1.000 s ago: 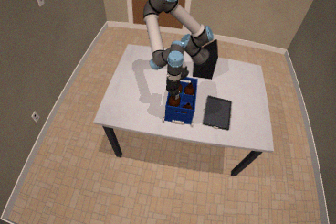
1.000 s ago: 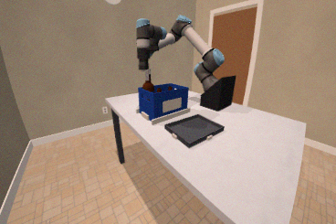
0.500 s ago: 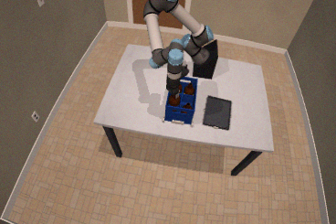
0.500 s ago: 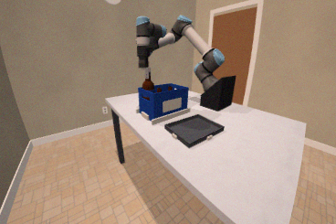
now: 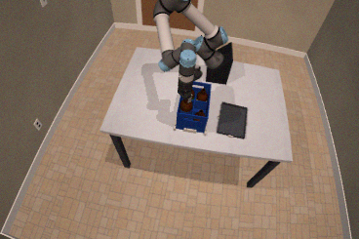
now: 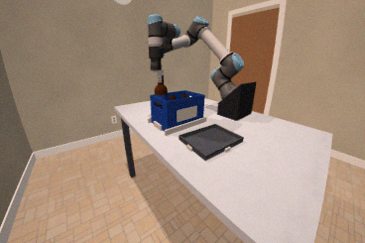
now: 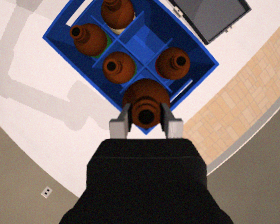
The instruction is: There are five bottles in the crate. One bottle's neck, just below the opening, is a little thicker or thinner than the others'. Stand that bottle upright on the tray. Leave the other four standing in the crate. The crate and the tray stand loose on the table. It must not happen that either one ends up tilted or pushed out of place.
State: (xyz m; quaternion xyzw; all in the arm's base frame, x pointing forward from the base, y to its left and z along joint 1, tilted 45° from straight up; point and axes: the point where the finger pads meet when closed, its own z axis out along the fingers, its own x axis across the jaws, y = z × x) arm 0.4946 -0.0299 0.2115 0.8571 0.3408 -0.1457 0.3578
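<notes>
My gripper is now 7 cm above the bottle. Round my hand: dark tray: 33 cm to the left, 26 cm below, 7 cm behind; blue crate: 19 cm below, 9 cm behind, 5 cm to the left.
</notes>
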